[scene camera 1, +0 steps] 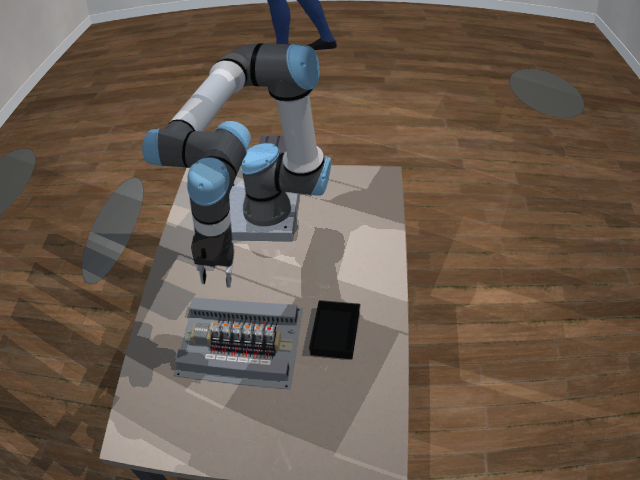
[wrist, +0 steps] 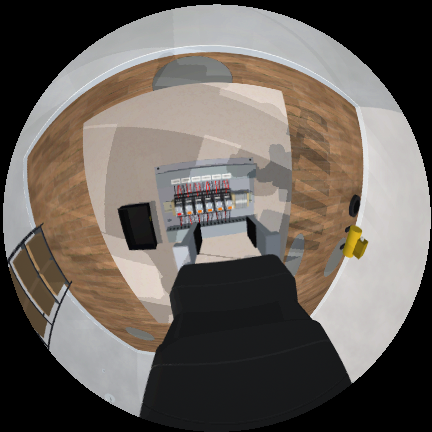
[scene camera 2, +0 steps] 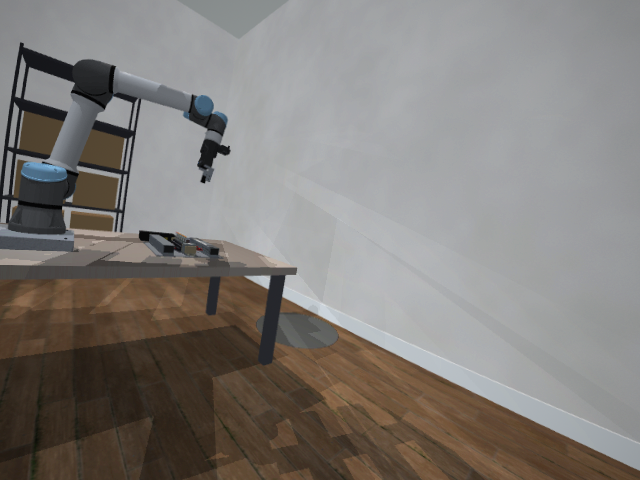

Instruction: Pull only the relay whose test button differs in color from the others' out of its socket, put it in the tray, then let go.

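Seen in the pictures: gripper, fingertip midpoint: (scene camera 1: 216, 281) (wrist: 223, 228) (scene camera 2: 205, 181); arm's base at its link origin: (scene camera 1: 267, 209) (scene camera 2: 37, 230).
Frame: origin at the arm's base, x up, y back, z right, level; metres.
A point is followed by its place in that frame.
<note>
The relay with the red test button (scene camera 1: 269, 331) @[z -0.091, x 0.029, y -0.491 m] (wrist: 179, 210) @[z -0.086, x 0.029, y -0.491 m] sits in its socket at one end of the row, the end nearest the tray. The other relays (scene camera 1: 236, 331) (wrist: 199, 208) beside it have orange buttons and stand in their sockets. The black tray (scene camera 1: 313, 333) @[z -0.200, x -0.005, y -0.463 m] (wrist: 154, 227) @[z -0.200, x -0.038, y -0.414 m] lies beside the panel, and no relay shows in it. My gripper (scene camera 1: 216, 279) @[z -0.012, x 0.289, y -0.555 m] (scene camera 2: 205, 179) @[z -0.012, x 0.289, y -0.555 m] (wrist: 223, 228) @[z -0.012, x 0.289, y -0.555 m] is open and empty. It hangs high above the table, on the robot-base side of the relay row. In scene camera 2 the separate relays are too small to tell apart.
The grey panel (scene camera 1: 234, 381) @[z -0.009, x -0.036, y -0.619 m] (wrist: 200, 166) @[z -0.011, x -0.036, y -0.604 m] bears two wire ducts, one (scene camera 1: 242, 308) @[z 0.001, x 0.004, y -0.403 m] between the relays and the robot base, the other (scene camera 1: 232, 367) @[z -0.008, x 0.004, y -0.600 m] on the far side. A beige end block (scene camera 1: 277, 341) @[z -0.111, x 0.001, y -0.502 m] adjoins the red-button relay. A shelf rack (scene camera 2: 129, 149) stands behind the robot.
</note>
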